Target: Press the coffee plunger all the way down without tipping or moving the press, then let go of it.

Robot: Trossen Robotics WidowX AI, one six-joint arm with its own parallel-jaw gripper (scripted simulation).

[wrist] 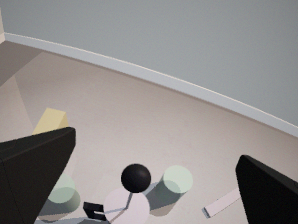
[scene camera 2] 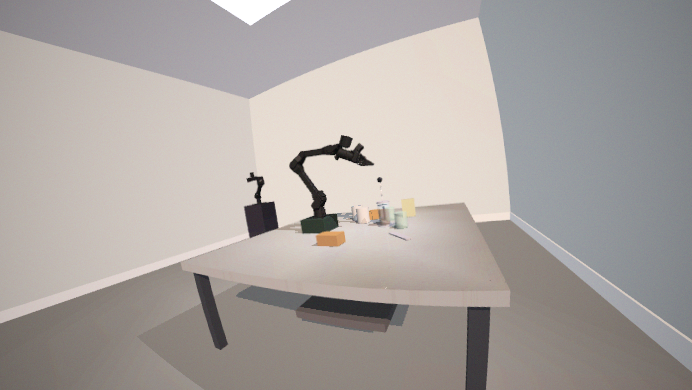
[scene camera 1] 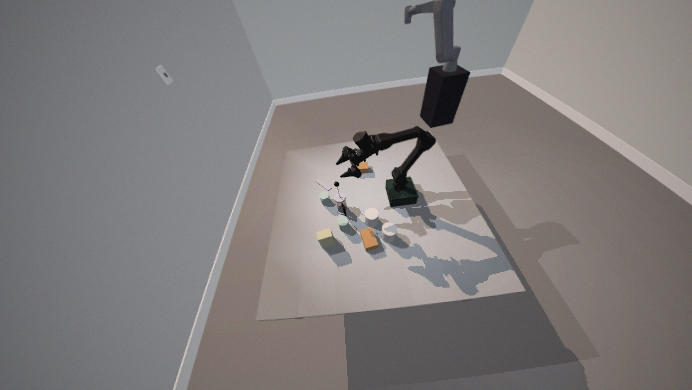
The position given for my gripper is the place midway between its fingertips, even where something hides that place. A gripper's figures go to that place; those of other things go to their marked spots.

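My gripper (wrist: 159, 152) is 100 mm from the lens. There's a pale green cup (wrist: 64, 195) that's 380 mm from the lens, and there's also a pale green cup (wrist: 176, 181) that's 400 mm from the lens.
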